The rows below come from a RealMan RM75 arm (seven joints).
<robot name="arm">
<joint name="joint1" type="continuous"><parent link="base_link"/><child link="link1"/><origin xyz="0 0 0.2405"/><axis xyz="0 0 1"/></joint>
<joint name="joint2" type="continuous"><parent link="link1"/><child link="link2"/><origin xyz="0 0 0"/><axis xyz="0 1 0"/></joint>
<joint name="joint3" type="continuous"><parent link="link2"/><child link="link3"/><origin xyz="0 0 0.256"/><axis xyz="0 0 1"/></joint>
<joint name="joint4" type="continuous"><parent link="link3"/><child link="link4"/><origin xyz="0 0 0"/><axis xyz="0 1 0"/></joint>
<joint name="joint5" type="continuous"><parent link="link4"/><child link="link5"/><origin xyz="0 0 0.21"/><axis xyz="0 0 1"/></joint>
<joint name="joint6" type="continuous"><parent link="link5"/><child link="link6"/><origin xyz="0 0 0"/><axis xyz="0 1 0"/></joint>
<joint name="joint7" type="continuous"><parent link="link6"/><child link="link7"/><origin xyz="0 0 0.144"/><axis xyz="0 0 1"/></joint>
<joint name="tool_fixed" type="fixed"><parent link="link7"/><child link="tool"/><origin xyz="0 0 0"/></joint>
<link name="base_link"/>
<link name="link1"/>
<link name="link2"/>
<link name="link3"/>
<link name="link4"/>
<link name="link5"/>
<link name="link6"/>
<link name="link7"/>
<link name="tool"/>
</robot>
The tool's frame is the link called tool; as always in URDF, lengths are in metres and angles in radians. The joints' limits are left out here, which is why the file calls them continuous.
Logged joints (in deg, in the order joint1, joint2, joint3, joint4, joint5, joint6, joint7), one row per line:
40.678 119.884 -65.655 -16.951 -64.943 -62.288 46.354
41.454 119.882 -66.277 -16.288 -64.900 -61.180 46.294
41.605 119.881 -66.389 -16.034 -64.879 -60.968 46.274
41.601 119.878 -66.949 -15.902 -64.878 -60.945 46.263
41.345 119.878 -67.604 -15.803 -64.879 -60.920 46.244
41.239 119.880 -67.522 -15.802 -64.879 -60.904 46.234
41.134 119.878 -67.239 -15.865 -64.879 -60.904 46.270
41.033 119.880 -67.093 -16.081 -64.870 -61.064 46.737
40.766 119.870 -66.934 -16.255 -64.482 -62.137 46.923
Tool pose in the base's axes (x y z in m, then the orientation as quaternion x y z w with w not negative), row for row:
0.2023 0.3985 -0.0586 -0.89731 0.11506 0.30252 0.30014
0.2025 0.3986 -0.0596 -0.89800 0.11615 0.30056 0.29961
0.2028 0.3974 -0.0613 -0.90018 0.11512 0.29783 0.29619
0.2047 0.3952 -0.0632 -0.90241 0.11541 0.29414 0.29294
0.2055 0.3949 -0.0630 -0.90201 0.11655 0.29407 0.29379
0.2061 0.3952 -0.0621 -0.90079 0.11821 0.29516 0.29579
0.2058 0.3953 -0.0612 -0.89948 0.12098 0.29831 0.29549
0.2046 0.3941 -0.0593 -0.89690 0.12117 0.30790 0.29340
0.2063 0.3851 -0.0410 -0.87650 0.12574 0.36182 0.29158
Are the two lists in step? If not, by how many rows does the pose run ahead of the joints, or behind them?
The pose runs 1 row ahead of the joints: the pose in row i belongs to the joints in row i + 1.
